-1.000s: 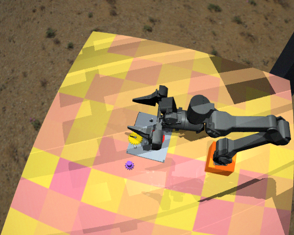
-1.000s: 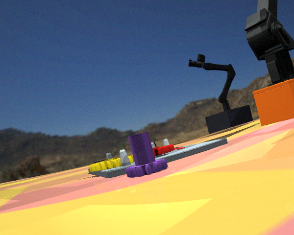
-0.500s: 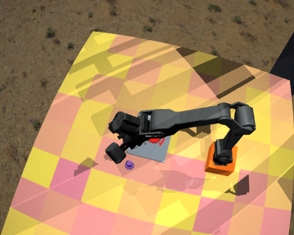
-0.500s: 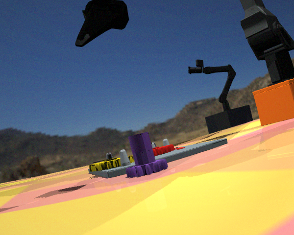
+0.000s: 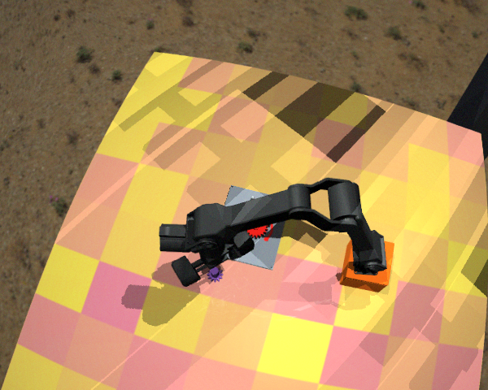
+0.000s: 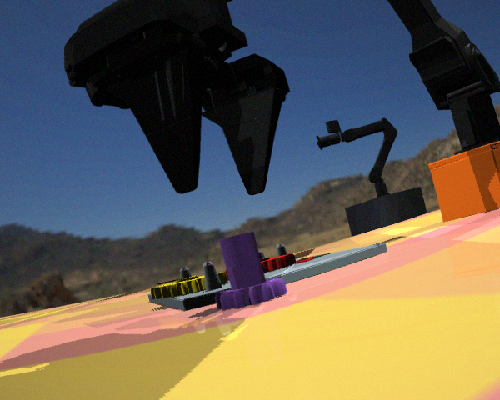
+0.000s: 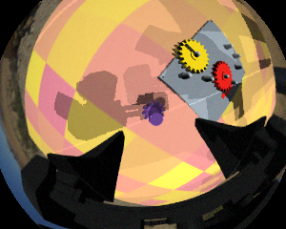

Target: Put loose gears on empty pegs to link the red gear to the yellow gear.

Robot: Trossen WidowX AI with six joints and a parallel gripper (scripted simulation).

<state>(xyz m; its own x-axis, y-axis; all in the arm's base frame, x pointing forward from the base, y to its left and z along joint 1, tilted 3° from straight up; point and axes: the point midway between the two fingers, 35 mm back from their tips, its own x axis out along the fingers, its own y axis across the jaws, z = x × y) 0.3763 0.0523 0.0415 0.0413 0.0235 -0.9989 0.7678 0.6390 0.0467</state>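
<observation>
The purple gear lies 50 mm below my gripper tip. Also, from my gripper tip: yellow gear: 130 mm to the right, 50 mm below, 10 mm behind; red gear: 140 mm to the right, 80 mm behind, 50 mm below; grey board: 150 mm to the right, 70 mm behind, 60 mm below.
</observation>
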